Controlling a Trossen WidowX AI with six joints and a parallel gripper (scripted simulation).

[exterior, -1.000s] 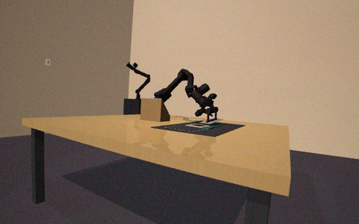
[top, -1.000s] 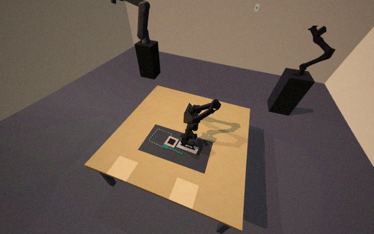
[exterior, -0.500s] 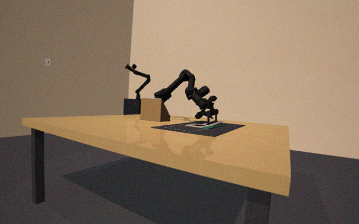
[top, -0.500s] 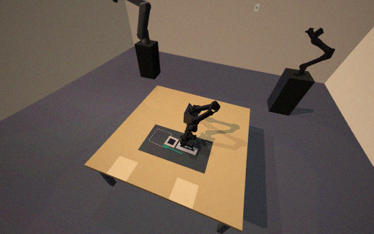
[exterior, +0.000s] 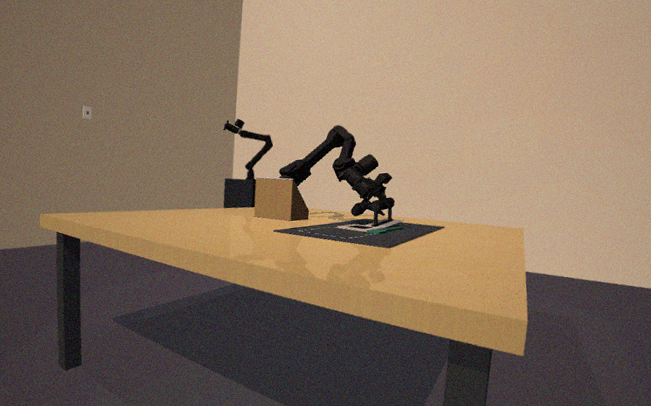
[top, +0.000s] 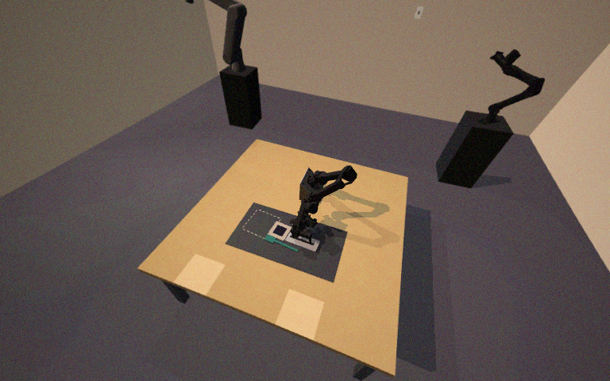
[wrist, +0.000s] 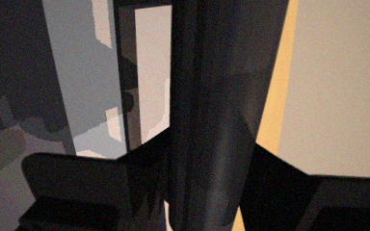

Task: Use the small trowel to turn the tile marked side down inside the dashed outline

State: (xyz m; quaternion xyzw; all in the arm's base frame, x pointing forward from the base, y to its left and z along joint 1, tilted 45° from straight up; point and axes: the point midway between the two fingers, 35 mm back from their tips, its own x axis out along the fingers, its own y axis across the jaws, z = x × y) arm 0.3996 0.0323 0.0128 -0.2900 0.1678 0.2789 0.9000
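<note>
Right now the dark grey mat is 30 mm behind my gripper tip, 50 mm to the right of it and 80 mm below it. From my gripper tip the other things lie so: teal strip: 30 mm ahead, 100 mm to the right, 50 mm below; trowel: 30 mm behind, 10 mm below; tile: 50 mm behind, 120 mm to the right, 50 mm below.
</note>
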